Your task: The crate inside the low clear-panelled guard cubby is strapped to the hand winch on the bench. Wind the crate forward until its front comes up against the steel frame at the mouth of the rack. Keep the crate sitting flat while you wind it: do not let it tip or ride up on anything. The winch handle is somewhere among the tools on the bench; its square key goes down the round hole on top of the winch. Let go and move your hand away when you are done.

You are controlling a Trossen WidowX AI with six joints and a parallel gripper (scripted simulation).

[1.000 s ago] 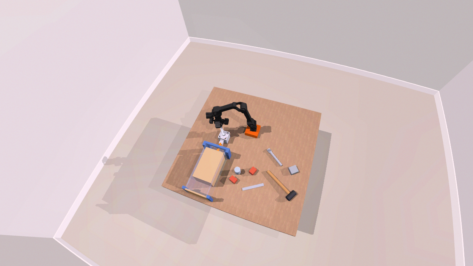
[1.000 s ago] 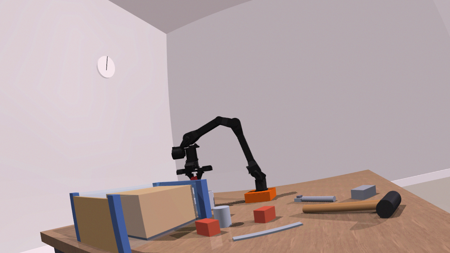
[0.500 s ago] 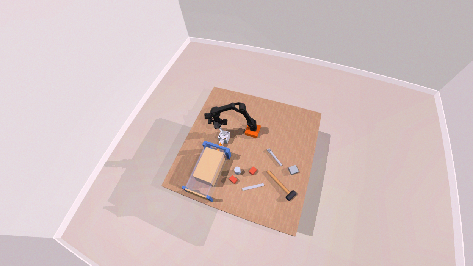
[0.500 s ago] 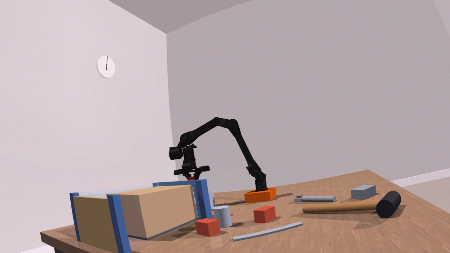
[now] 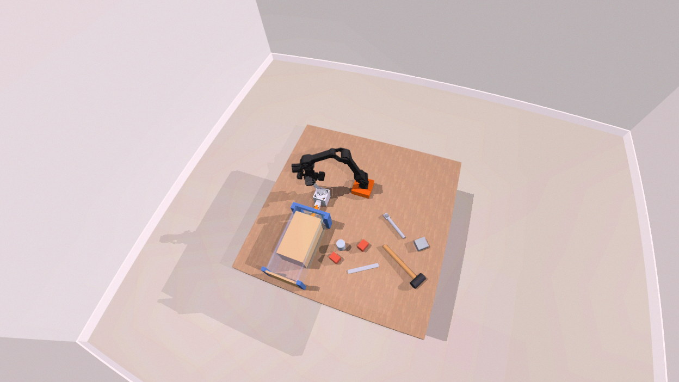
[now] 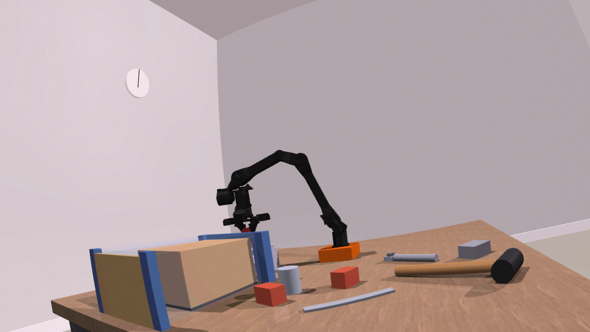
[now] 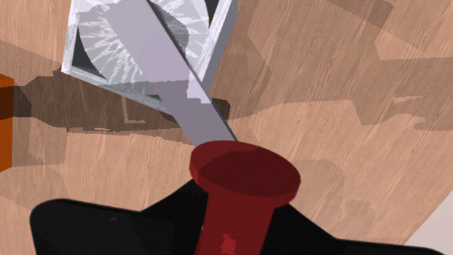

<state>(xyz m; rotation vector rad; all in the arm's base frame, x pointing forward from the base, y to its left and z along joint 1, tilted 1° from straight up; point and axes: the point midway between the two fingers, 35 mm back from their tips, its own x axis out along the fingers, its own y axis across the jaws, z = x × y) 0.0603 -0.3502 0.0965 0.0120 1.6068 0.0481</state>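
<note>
The grey winch handle is 3 cm to the left of my gripper tip, 3 cm ahead of it and 1 cm below it. Round my gripper tip: red knob (2 cm above); blue frame bar (23 cm ahead, 4 cm to the left, 1 cm below); grey winch (8 cm below, 6 cm to the left, 6 cm ahead).
</note>
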